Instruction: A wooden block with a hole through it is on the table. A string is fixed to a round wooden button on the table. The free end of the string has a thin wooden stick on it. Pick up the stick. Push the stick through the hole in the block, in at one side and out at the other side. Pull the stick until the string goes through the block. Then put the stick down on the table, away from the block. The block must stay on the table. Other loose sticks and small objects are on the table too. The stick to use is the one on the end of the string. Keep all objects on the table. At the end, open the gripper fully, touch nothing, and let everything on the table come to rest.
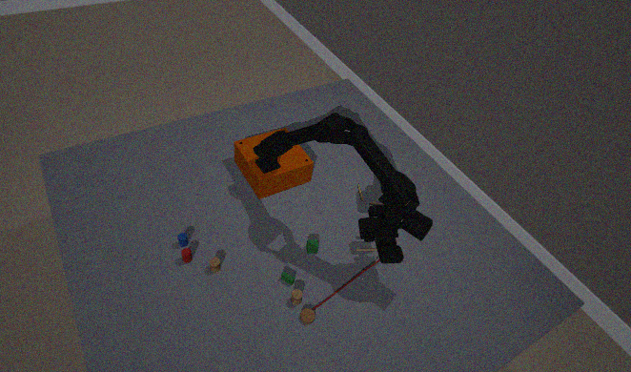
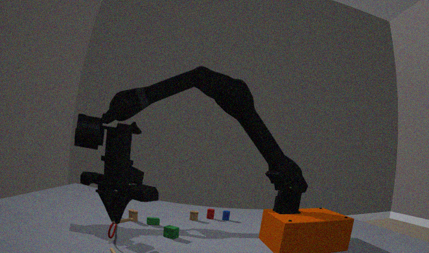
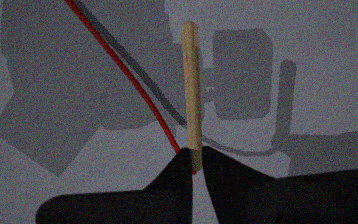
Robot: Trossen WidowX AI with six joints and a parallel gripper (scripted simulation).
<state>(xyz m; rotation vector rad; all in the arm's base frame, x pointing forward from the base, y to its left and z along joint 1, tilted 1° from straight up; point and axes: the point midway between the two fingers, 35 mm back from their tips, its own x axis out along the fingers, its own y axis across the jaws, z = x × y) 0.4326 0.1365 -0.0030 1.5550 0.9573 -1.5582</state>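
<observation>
Now: gripper tip 20 mm past the loose stick, 90 mm to the right of it and 50 mm above it. Also, from my gripper tip: round wooden button (50 mm ahead, 280 mm to the right, 50 mm below); then thin wooden stick (10 mm behind, 10 mm to the right); then small green piece (130 mm behind, 170 mm to the left, 40 mm below).
</observation>
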